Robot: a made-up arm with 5 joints. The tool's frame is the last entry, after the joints.
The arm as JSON. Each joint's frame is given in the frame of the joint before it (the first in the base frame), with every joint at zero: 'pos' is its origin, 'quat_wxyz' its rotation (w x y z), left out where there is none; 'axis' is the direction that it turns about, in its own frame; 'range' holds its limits. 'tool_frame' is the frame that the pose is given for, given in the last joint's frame.
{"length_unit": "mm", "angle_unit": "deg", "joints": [
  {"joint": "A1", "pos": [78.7, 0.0, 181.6], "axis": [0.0, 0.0, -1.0], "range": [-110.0, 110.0]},
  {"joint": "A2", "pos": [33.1, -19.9, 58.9], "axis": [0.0, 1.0, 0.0], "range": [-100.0, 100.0]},
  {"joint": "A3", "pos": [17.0, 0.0, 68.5], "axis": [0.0, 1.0, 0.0], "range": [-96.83, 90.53]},
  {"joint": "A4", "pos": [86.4, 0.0, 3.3], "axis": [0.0, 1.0, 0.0], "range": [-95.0, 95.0]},
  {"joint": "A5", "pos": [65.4, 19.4, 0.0], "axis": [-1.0, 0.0, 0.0], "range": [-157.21, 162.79]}
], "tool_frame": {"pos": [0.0, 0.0, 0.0], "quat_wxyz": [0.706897, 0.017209, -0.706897, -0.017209]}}
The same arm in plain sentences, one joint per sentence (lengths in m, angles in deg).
The arm has five revolute joints in a row. What follows holds with every joint at zero, and every direction is one of the base frame's.
The first joint sits 0.0787 m along +x and 0.1816 m along +z from the base frame's origin and turns about -z, from -110.00 to 110.00 deg.
The second joint sits 0.0331 m along +x and 0.0199 m along -y and 0.0589 m along +z from the first joint and turns about +y, from -100.00 to 100.00 deg.
The third joint sits 0.0170 m along +x and 0.0685 m along +z from the second joint and turns about +y, from -96.83 to 90.53 deg.
The fourth joint sits 0.0864 m along +x and 0.0033 m along +z from the third joint and turns about +y, from -95.00 to 95.00 deg.
The fifth joint sits 0.0654 m along +x and 0.0194 m along +y from the fourth joint and turns about -x, from -157.21 to 162.79 deg.
The tool frame, which is the frame that the pose is given for, sits at the same point as the fifth joint; its axes are the base frame's turned by roll 90.00, pitch -87.21 and yaw -90.00 deg (as in URDF: about the fixed x, then y, then z).

